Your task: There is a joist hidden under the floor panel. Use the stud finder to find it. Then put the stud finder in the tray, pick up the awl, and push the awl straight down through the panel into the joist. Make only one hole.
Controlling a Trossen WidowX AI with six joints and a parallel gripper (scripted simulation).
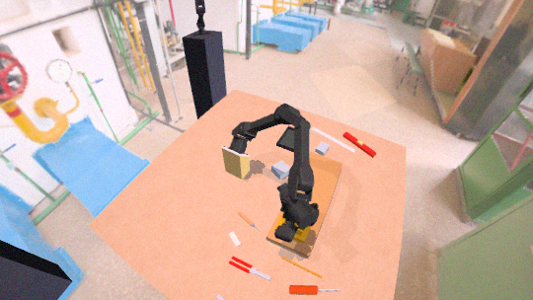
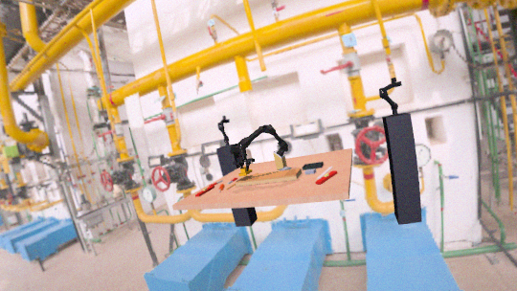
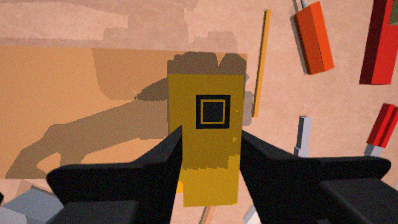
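Now: gripper tip 110 mm to the left of the pencil, 90 mm above it and 80 mm short of it. From my gripper tip the other things lie so: white block (210 mm behind, 110 mm to the right, 90 mm below); yellow stud finder (20 mm above, 10 mm ahead); awl (180 mm behind, 90 mm below, 20 mm to the right).
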